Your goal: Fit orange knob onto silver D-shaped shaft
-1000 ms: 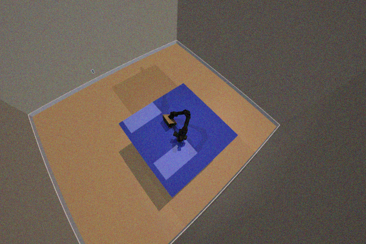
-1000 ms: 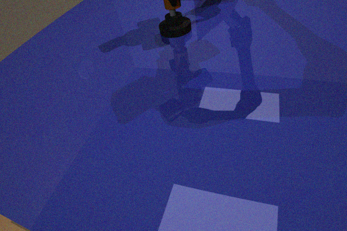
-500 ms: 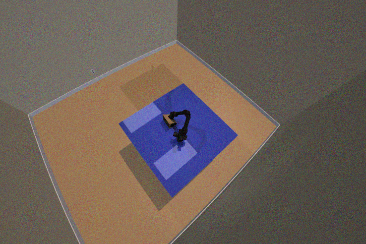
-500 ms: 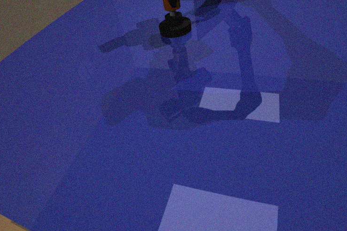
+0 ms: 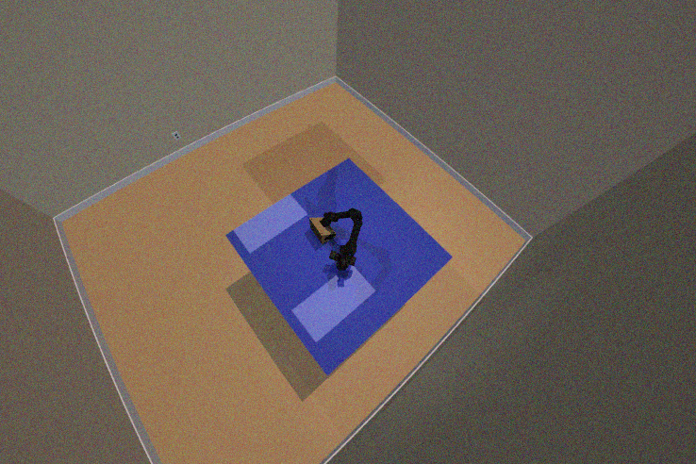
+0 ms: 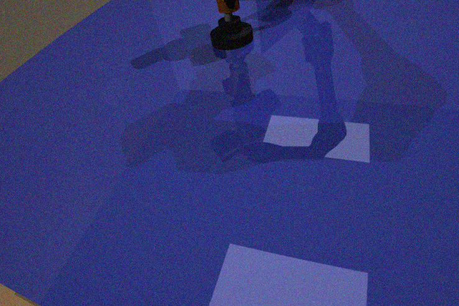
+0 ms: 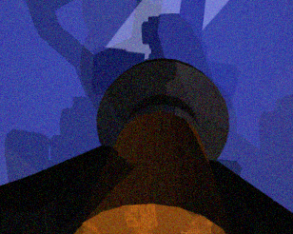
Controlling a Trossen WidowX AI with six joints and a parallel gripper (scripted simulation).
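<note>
The orange knob is 3 cm above my gripper tip. From my gripper tip the other things lie so: round pedestal (4 cm below).
</note>
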